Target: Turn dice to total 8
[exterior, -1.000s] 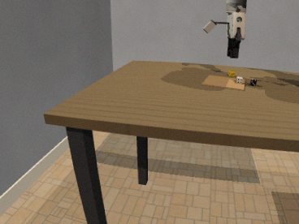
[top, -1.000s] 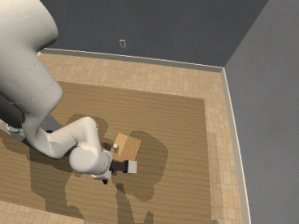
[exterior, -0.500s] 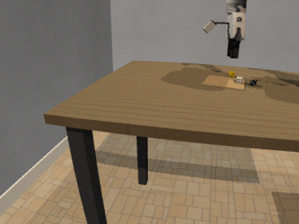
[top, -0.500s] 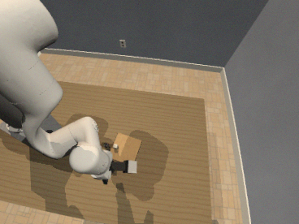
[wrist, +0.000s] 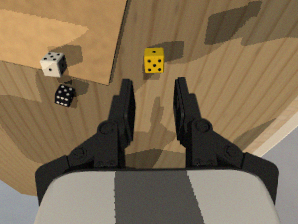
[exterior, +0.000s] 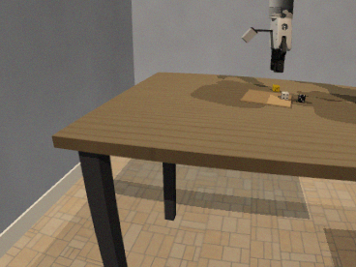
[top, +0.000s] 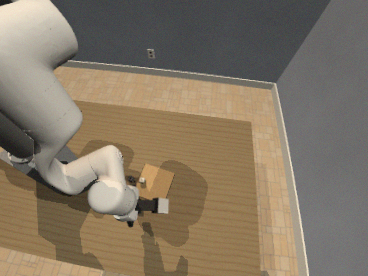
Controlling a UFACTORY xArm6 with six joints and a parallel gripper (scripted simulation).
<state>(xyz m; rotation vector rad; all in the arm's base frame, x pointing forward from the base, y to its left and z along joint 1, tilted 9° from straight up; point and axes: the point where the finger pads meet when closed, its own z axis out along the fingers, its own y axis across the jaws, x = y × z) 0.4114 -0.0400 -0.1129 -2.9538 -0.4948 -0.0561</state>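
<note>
My hand is 8 cm above the yellow die. Also, from my hand: black die 9 cm behind, 10 cm to the left, 8 cm below; tan mat 1 cm ahead, 11 cm to the left, 8 cm below; white die 4 cm behind, 10 cm to the left, 7 cm below.
</note>
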